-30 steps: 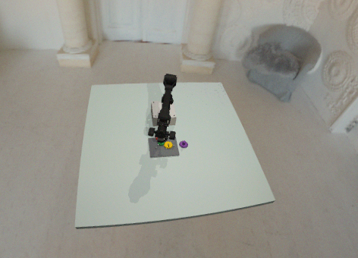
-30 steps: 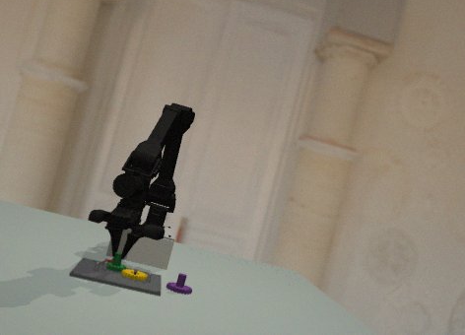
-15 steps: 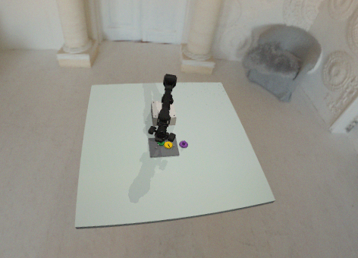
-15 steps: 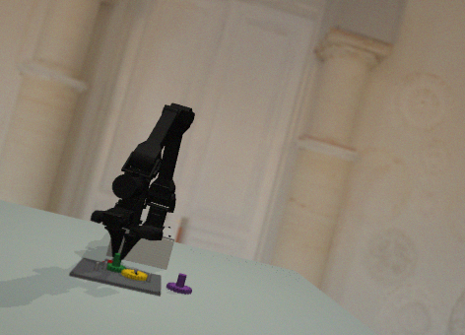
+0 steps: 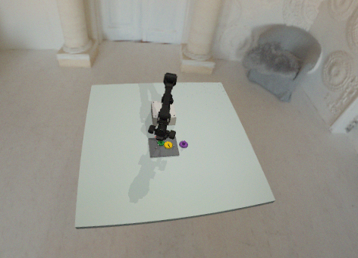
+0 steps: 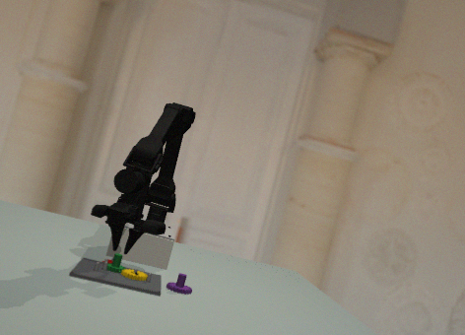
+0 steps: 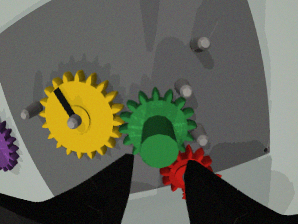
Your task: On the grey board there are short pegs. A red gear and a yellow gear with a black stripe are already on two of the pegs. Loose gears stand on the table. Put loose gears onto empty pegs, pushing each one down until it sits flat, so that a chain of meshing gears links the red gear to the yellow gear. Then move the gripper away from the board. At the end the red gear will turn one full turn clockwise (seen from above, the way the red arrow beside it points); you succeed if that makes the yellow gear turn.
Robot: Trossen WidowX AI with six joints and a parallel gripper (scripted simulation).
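My gripper tip is 3 cm above the green gear. From my gripper tip the other things lie so: yellow gear 2 cm ahead, 5 cm to the left, 4 cm below; then purple gear 1 cm ahead, 17 cm to the left, 4 cm below; then red gear 4 cm behind, 2 cm to the right, 4 cm below.
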